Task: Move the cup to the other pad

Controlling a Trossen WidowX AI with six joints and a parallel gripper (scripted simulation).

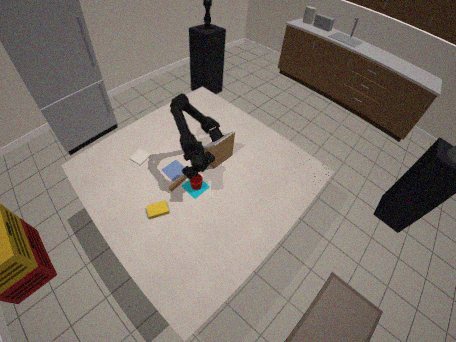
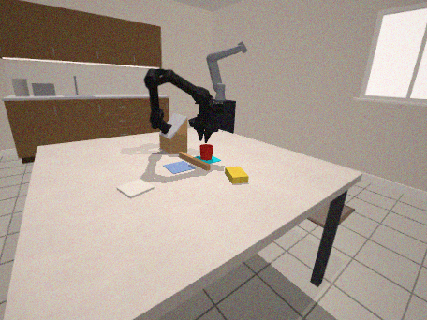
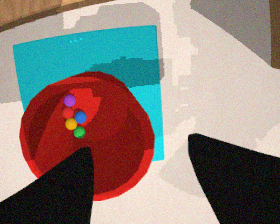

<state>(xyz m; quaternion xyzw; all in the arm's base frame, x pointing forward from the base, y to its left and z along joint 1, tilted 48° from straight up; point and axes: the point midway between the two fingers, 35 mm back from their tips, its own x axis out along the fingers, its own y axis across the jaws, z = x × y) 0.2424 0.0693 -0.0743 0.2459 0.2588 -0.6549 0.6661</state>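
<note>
Now: the red cup 3 cm ahead of my gripper tip and 5 cm below it. The rest, counted from my gripper tip: wooden bar 4 cm ahead, 9 cm to the right, 9 cm below; then yellow block 29 cm ahead, 2 cm to the right, 8 cm below; then cyan pad 3 cm ahead, 10 cm below.
</note>
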